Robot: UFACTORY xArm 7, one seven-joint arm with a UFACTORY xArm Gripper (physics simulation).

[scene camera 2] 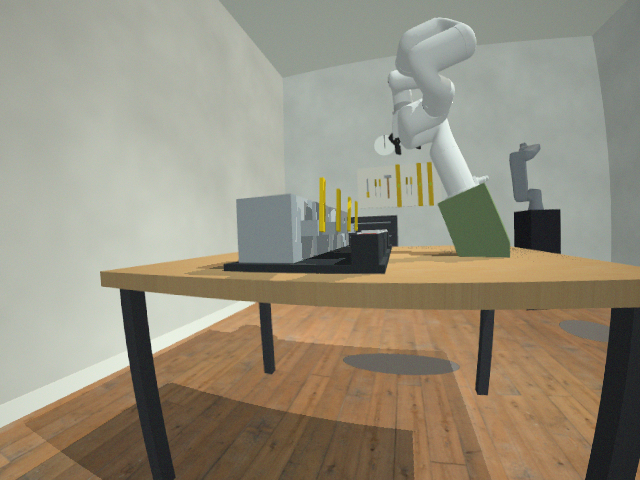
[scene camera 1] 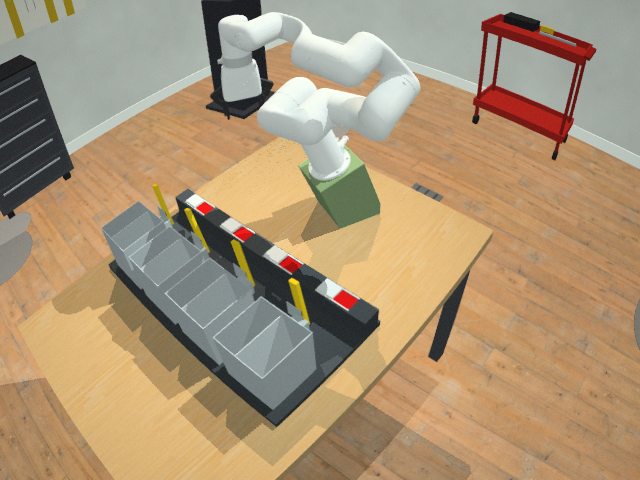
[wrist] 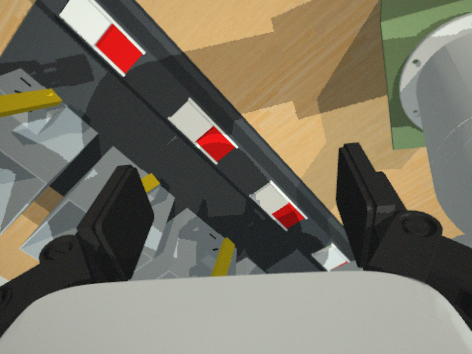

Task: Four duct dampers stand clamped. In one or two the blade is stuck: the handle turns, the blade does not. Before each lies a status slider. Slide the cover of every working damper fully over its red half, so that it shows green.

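Places are measured from the arm's base along level axes (x right, y ahead, z up), in metres.
Pixels of known places: gripper, fingertip midpoint: (scene camera 2: 408,151) (scene camera 1: 244,113) (wrist: 238,182); arm's base, origin of the base link: (scene camera 2: 463,195) (scene camera 1: 329,164) (wrist: 469,79).
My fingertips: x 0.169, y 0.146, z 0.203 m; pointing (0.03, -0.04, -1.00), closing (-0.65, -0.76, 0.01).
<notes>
For each thing: its top centre in the pictures, then the offset to it from my fingertips. "spot": a spot on its surface instead. Level surfaces: height alone.
- dark base, its level: dz -0.377 m
- nearest damper, surface spot: (scene camera 1: 289,369) (scene camera 2: 261,219) spot: dx -0.448, dy +0.425, dz -0.270 m
- far slider, surface spot: (wrist: 120,50) (scene camera 1: 204,208) spot: dx +0.126, dy +0.113, dz -0.314 m
- second slider, surface spot: (wrist: 216,144) (scene camera 1: 243,234) spot: dx -0.058, dy +0.132, dz -0.314 m
- third slider, surface spot: (wrist: 288,216) (scene camera 1: 290,265) spot: dx -0.244, dy +0.153, dz -0.314 m
- nearest slider, surface spot: (wrist: 331,257) spot: dx -0.372, dy +0.161, dz -0.306 m
Four grey box dampers stand clamped in a row on a dark base (scene camera 1: 330,364); the nearest damper (scene camera 1: 289,369) (scene camera 2: 264,229) shows largest in the scene views. Yellow handles (scene camera 1: 162,204) (scene camera 1: 196,229) (scene camera 1: 242,263) (scene camera 1: 298,301) stand up beside them. Blade positions are hard to tell. On the black rail, the far slider (scene camera 1: 205,208) (wrist: 120,50), second slider (scene camera 1: 243,234) (wrist: 216,144), third slider (scene camera 1: 290,264) (wrist: 288,216) and nearest slider (scene camera 1: 346,299) (wrist: 331,257) show red beside white covers; the nearest is partly cut off in the wrist view. My gripper (scene camera 2: 407,147) (wrist: 238,182) is open and empty, high above the row.
The arm's green base block (scene camera 1: 351,201) (scene camera 2: 475,222) (wrist: 392,100) stands on the wooden table (scene camera 1: 439,232) (scene camera 2: 439,291), on the rail side. A red cart (scene camera 1: 522,110) and a dark drawer cabinet (scene camera 1: 31,134) stand on the floor beyond it.
</notes>
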